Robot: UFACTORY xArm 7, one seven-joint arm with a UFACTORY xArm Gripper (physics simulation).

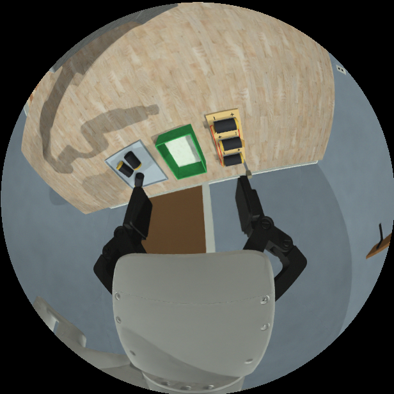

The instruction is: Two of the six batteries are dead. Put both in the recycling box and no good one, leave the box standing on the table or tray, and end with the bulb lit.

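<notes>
Three dark batteries (225, 125) (231, 144) (233, 159) lie in the yellow holder (223, 114), right of centre. Three more batteries (132, 160) (125, 169) (139, 179) lie on the grey tray (153, 173) at the left; the nearest is partly hidden by the left fingertip. The green recycling box (192, 171) stands upright between tray and holder, and no battery shows on its pale inside floor. My gripper (189, 190) is open and empty, its fingers apart on the near side of the box. I cannot make out a lit bulb; dead batteries cannot be told from good ones.
A small stub with a beige tip (248, 173) sticks out at the holder's near end, beside the right fingertip. The wooden table (280, 100) reaches back behind the objects, and its near edge runs just in front of them. The arm's shadow falls across the table's left part.
</notes>
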